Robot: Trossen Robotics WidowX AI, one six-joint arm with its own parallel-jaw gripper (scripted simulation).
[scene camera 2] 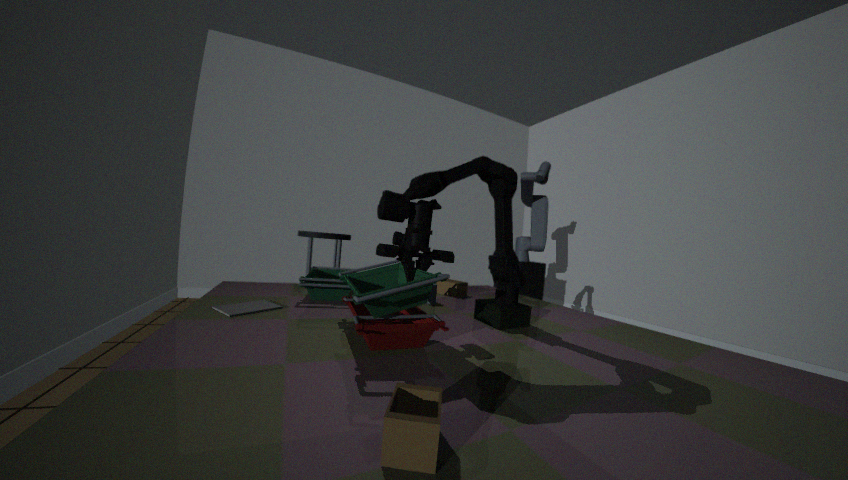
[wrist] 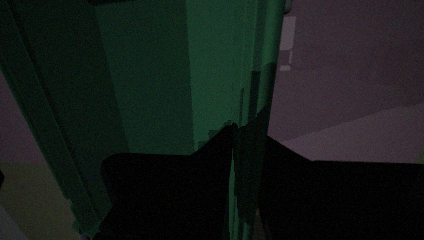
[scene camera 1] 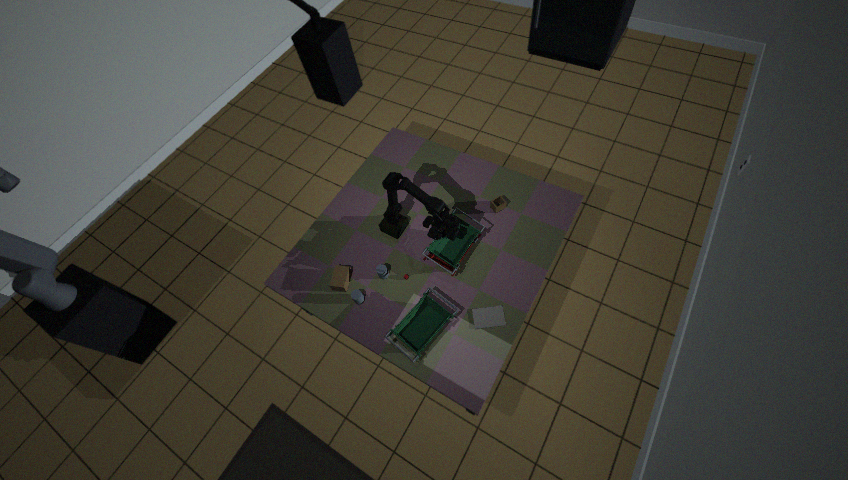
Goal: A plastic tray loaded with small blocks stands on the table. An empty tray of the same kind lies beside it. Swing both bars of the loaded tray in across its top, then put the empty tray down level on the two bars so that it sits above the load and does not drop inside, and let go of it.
A green tray shows in scene camera 2 [384,290], in the wrist view and in scene camera 1. The same spot on the green tray: [scene camera 1: 449,251] is [wrist: 147,58].
